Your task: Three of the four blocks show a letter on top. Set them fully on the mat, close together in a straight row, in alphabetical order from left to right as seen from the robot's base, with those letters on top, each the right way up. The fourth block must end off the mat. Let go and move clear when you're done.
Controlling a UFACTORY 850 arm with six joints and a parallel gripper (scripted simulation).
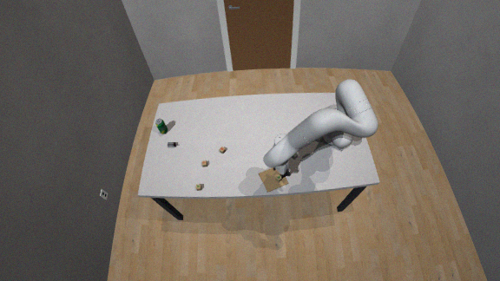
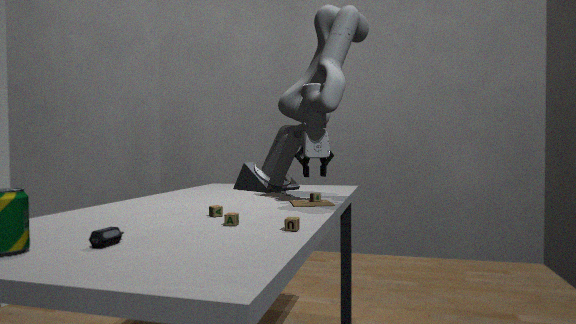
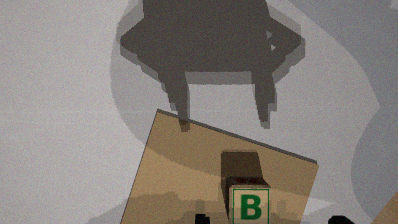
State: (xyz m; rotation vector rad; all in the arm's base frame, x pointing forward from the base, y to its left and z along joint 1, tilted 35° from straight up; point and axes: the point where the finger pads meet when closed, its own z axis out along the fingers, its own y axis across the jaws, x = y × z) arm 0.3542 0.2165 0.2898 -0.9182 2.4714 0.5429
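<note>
My gripper is now 110 mm above the mat and 30 mm short of it. Also, from my hand: can 870 mm ahead, 330 mm to the right, 50 mm below; then black object 750 mm ahead, 200 mm to the right, 90 mm below.
</note>
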